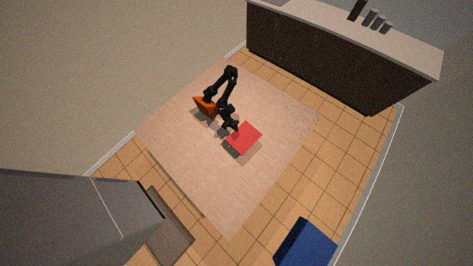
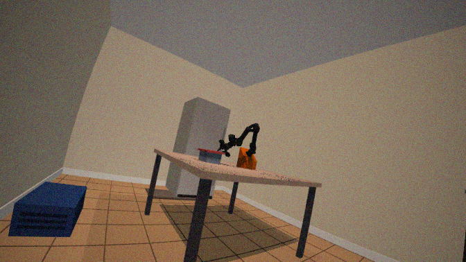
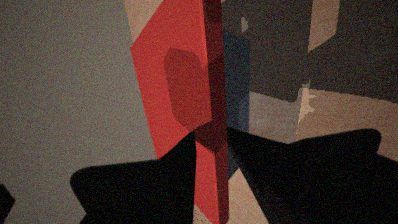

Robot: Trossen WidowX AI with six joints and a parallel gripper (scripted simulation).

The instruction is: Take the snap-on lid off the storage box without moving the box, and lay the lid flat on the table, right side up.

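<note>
My gripper tip is 80 mm short of the red lid. The rest, counted from my gripper tip: storage box (80 mm ahead, 50 mm below).
</note>
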